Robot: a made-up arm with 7 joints. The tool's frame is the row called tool. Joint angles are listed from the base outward. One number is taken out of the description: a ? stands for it. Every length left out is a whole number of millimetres.
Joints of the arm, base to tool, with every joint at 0 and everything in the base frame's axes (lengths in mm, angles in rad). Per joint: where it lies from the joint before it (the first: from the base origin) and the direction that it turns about. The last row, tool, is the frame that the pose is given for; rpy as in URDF.
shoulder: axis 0 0 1 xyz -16 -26 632
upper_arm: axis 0 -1 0 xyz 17 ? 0
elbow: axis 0 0 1 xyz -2 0 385
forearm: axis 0 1 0 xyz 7 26 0
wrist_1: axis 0 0 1 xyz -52 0 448
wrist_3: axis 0 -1 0 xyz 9 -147 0
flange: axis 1 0 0 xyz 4 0 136
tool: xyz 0 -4 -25 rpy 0.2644 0.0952 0.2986
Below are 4 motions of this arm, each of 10 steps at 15 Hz.
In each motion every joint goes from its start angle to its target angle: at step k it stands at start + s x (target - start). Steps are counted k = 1, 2, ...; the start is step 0. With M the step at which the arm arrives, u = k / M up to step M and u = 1 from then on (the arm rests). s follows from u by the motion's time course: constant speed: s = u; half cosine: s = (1 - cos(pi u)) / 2; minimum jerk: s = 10 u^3 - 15 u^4 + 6 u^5.
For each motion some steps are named. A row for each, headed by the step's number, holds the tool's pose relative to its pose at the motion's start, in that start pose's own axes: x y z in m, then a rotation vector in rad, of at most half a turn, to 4 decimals.
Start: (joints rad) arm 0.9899 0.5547 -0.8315 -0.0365 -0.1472 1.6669 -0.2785
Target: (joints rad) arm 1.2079 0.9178 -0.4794 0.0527 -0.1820 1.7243 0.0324
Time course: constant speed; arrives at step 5
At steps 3, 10:
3: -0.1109 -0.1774 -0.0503 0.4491 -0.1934 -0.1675
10: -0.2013 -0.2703 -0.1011 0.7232 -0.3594 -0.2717

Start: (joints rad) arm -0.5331 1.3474 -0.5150 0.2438 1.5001 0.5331 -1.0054
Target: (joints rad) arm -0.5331 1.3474 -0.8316 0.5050 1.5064 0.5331 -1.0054
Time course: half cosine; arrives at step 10
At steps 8, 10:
8: -0.1103 -0.0556 -0.0895 0.1678 0.1446 -0.2921
10: -0.1252 -0.0583 -0.0981 0.1854 0.1562 -0.3247

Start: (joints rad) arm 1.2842 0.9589 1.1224 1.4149 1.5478 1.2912 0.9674
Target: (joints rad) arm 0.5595 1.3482 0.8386 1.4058 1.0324 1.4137 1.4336
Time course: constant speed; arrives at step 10
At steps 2, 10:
2: 0.0024 0.0266 0.0115 -0.1782 -0.1347 0.0583
10: 0.0534 0.0299 -0.0053 -0.9254 -0.5434 0.2116

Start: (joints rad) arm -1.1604 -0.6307 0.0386 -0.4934 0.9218 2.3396 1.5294
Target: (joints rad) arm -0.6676 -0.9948 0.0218 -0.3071 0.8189 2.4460 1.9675
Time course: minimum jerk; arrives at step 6
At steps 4, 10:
4: -0.3364 -0.0487 0.0721 0.2313 -0.5337 -0.0902
10: -0.4321 -0.0575 0.0540 0.2986 -0.6733 -0.1169

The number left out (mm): -78
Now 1 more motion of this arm.
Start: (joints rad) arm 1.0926 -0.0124 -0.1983 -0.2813 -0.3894 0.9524 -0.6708
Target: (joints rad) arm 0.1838 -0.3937 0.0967 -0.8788 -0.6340 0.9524 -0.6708
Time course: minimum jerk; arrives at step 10
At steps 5, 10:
5: -0.0722 0.0838 0.0612 -0.3175 0.0430 -0.2957
10: -0.1472 0.1652 0.0782 -0.6202 0.0887 -0.6282

